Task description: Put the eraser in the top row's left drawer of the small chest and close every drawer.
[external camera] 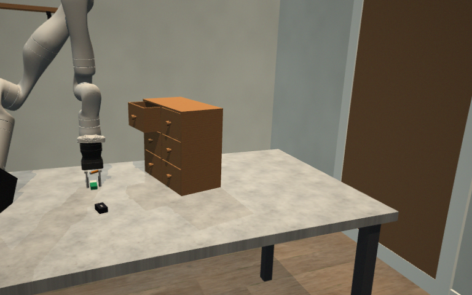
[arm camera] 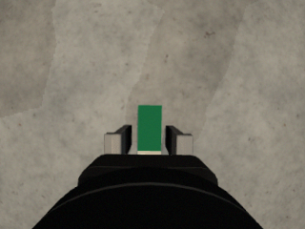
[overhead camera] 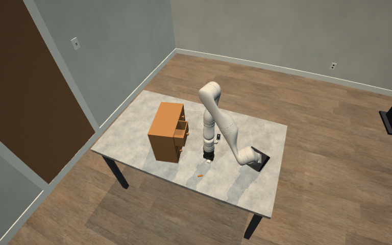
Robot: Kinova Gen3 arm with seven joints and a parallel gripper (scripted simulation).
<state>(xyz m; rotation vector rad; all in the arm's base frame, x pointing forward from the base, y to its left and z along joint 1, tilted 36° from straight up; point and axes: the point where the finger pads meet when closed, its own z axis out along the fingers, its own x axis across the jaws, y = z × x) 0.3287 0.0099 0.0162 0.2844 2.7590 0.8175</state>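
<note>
Now: the eraser 10 mm to the left of my hand and 10 mm below it. Also, from my hand: orange stick 30 mm ahead, 160 mm to the left, 10 mm below; black block 20 mm behind, 220 mm to the right, 10 mm below.
</note>
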